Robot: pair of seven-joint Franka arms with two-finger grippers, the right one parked.
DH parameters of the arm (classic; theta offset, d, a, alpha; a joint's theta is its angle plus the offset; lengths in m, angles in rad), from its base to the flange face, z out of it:
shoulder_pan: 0 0.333 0 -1.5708
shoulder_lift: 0 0 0 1.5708
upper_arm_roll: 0 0.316 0.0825 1.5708
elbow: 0 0 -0.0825 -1.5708
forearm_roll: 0 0.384 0 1.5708
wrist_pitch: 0 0 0.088 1.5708
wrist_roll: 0 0.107 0 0
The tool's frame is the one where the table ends.
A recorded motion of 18 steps. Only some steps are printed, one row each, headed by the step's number.
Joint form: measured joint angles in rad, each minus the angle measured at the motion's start. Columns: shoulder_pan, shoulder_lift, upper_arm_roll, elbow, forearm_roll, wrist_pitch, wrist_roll.
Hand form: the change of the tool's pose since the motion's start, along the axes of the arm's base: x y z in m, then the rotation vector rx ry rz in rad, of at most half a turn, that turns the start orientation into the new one. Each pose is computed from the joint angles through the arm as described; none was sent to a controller.
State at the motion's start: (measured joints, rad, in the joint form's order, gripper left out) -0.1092 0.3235 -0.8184 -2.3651 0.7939 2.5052 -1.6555
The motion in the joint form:
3: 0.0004 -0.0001 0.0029 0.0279 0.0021 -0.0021 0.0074
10: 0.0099 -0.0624 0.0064 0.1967 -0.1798 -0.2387 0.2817
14: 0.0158 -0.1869 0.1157 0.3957 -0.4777 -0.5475 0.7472
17: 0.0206 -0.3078 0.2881 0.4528 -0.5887 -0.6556 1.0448
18: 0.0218 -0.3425 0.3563 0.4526 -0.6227 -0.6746 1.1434
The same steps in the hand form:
3: 0.0100 -0.0059 0.0091 -0.0164 -0.0177 0.0011
10: 0.0669 -0.0137 0.0771 0.0890 -0.0148 -0.0239
14: 0.1325 0.0255 0.1824 0.1523 0.1381 -0.0974
17: 0.1765 0.1018 0.2521 0.1403 0.1694 -0.1457
18: 0.1883 0.1343 0.2671 0.1263 0.1841 -0.1606

